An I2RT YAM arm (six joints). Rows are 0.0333 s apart.
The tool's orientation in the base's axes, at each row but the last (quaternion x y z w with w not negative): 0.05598 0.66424 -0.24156 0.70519; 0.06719 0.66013 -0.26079 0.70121; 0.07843 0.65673 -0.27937 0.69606; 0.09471 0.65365 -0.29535 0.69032; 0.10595 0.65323 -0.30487 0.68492
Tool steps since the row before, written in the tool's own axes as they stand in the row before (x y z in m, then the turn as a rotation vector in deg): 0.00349 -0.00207 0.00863 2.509 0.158 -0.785; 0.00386 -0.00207 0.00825 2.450 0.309 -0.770; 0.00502 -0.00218 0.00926 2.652 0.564 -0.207; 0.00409 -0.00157 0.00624 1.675 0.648 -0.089; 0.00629 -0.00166 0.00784 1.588 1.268 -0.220
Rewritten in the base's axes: 0.00700 -0.00620 -0.00190 -0.646 -0.216 -2.544; 0.00638 -0.00646 -0.00221 -0.564 -0.077 -2.523; 0.00689 -0.00766 -0.00309 0.048 -0.191 -2.712; 0.00433 -0.00565 -0.00272 0.221 0.094 -1.782; 0.00534 -0.00733 -0.00464 0.460 0.680 -1.872
